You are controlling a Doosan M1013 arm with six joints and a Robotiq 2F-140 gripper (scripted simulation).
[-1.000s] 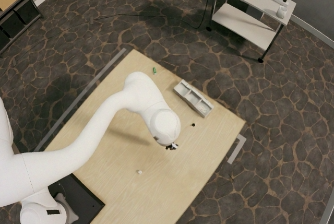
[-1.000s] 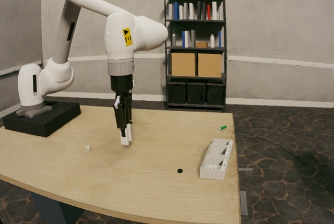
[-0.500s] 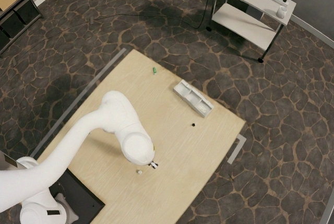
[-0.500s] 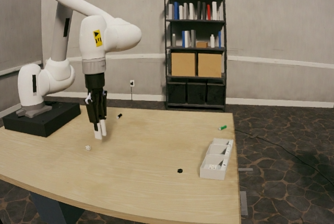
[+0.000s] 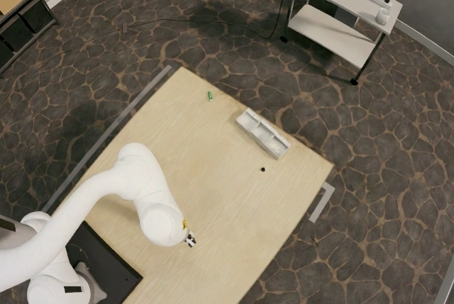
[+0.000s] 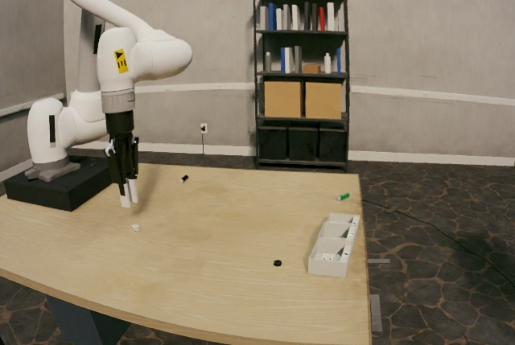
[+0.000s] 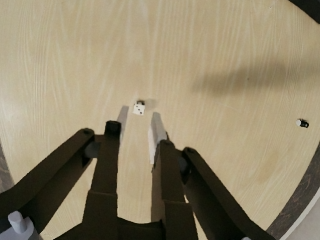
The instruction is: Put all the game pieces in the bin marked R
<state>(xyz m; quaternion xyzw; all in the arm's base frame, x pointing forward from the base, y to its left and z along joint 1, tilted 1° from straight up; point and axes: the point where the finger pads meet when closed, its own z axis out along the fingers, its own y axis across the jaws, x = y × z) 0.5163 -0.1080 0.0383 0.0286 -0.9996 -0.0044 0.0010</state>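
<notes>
Right now my hand is 10 cm above the white die and 1 cm short of it. The rest, counted from my hand: small black ring (41 cm ahead, 11 cm below, 1 cm to the right); white domino (52 cm ahead, 10 cm below, 2 cm to the left); black battery (39 cm to the left, 10 cm below, 7 cm behind).
</notes>
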